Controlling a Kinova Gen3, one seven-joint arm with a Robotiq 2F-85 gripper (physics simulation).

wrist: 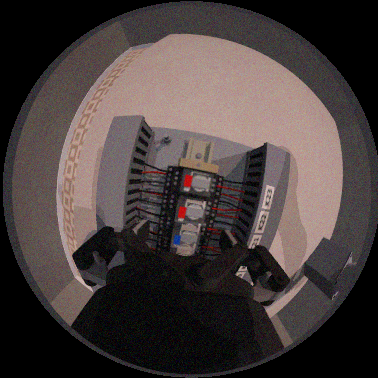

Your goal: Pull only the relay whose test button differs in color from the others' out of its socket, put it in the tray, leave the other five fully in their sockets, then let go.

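Frame: origin at the arm's base, x ahead, y left, z up, level; millimetres.
Seen in the pictures: gripper, between the fingertips: [184, 232].
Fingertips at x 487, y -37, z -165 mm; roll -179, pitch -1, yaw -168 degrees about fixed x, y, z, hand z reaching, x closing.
Observation:
A point is followed by its place in that frame.
The relay with the blue test button [189, 236] @(x 484, y -46, z -140 mm) sits in the socket row, third from the far end, low in the wrist view. Two relays with red test buttons, one [194, 210] @(x 488, y -72, z -140 mm) right beyond it and one [200, 183] @(x 491, y -97, z -140 mm) at the far end, sit in their sockets. My gripper [184, 232] @(x 487, y -37, z -165 mm) is open and empty, its fingertips spread wide on the left and right of the row near the blue-button relay. The fingers and the gripper body hide the near part of the row. The tray cannot be made out in this view.
Slotted grey wire ducts flank the row, one at the left [116, 170] @(x 578, y -83, z -145 mm) and one with white labels at the right [278, 175] @(x 407, y -137, z -145 mm). Black and red wires run to them. A tan rail [198, 150] @(x 503, y -140, z -204 mm) lies beyond the row. A dark box [326, 265] @(x 51, y -8, z -108 mm) stands at the lower right.

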